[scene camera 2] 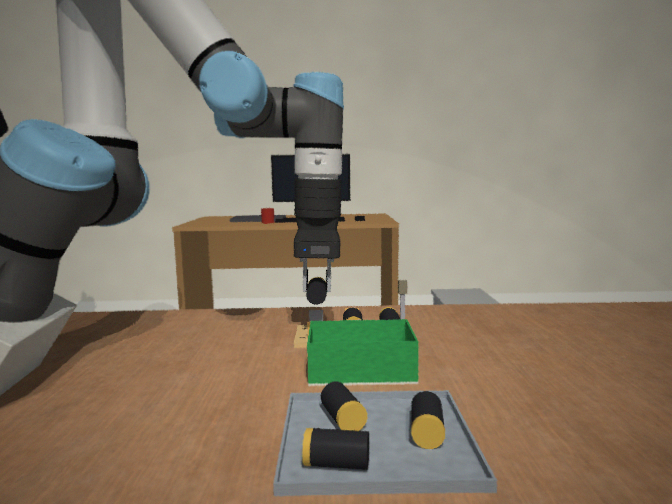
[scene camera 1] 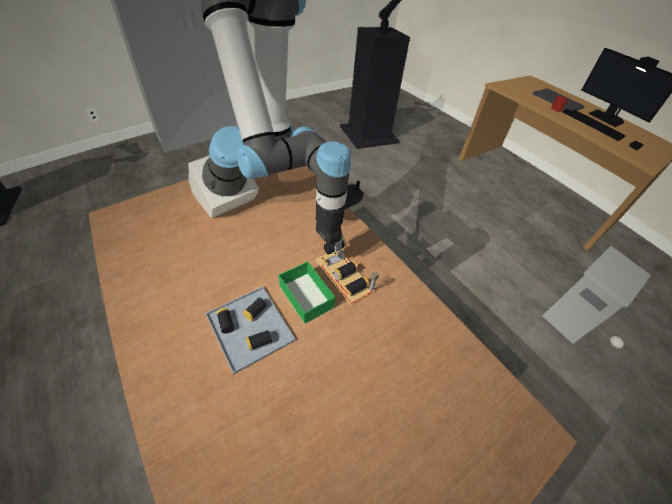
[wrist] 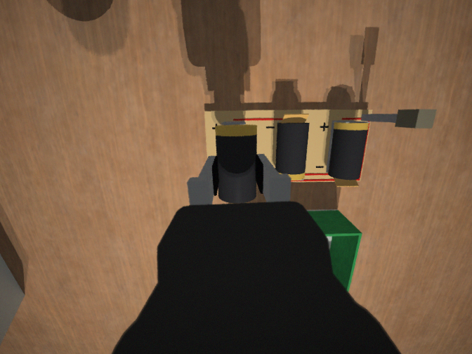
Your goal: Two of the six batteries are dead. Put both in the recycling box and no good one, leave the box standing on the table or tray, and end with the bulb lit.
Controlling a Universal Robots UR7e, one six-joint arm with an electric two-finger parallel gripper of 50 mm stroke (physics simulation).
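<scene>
My gripper [scene camera 2: 317,284] [wrist: 236,167] is shut on a black battery [scene camera 2: 316,291] [wrist: 236,150] with a yellow end, held above the left slot of the battery holder [scene camera 2: 301,337] [wrist: 212,120]. Two batteries sit in the holder: the middle one [scene camera 1: 345,270] [wrist: 292,147] and the right one [scene camera 1: 357,285] [wrist: 347,152]. The bulb [scene camera 1: 374,276] [scene camera 2: 402,286] [wrist: 416,118] is grey and unlit. The green recycling box [scene camera 1: 306,314] [scene camera 2: 362,352] [wrist: 345,260] shows no battery inside in scene camera 1. Three batteries [scene camera 1: 225,320] [scene camera 1: 255,308] [scene camera 1: 259,340] lie on the grey tray [scene camera 1: 236,355] [scene camera 2: 385,484].
The box stands on the wooden table [scene camera 1: 379,406] between the holder and the tray. The bulb's post rises at the holder's far end from the arm's base [scene camera 1: 222,198]. A desk [scene camera 1: 553,127] with a monitor [scene camera 1: 626,81] stands beyond the table.
</scene>
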